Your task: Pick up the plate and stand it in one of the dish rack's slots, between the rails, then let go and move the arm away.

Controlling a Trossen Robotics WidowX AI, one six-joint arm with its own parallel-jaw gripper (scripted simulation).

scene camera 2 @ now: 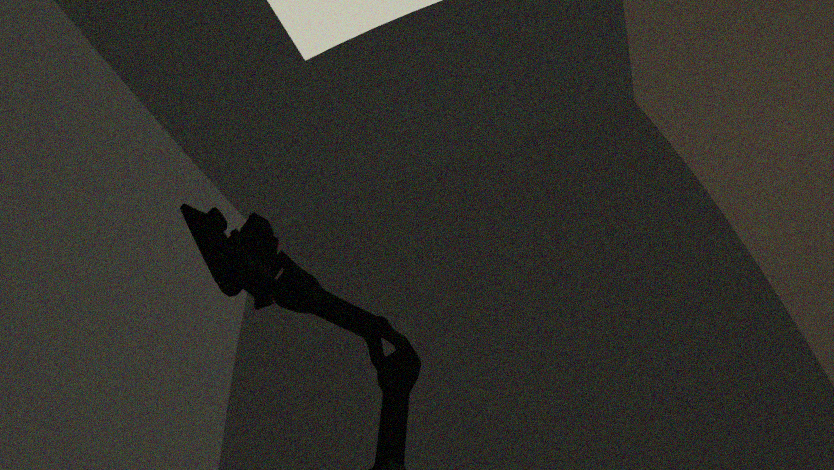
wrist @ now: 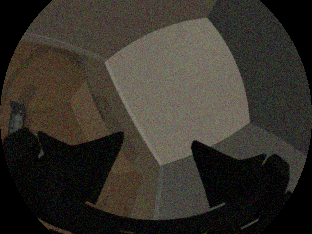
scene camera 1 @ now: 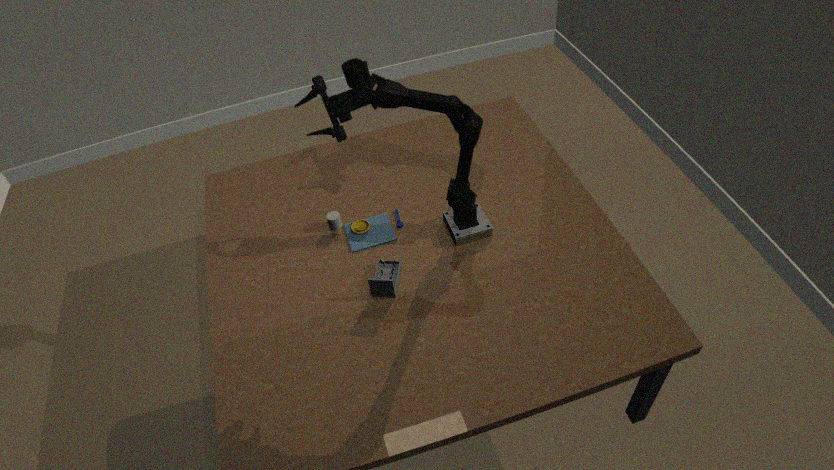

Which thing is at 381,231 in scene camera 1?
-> A light blue mat.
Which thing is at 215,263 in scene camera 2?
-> My gripper.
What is my gripper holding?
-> Nothing.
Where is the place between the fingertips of my gripper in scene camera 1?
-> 300,121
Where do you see a grey dish rack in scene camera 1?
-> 385,282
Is my gripper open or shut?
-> Open.
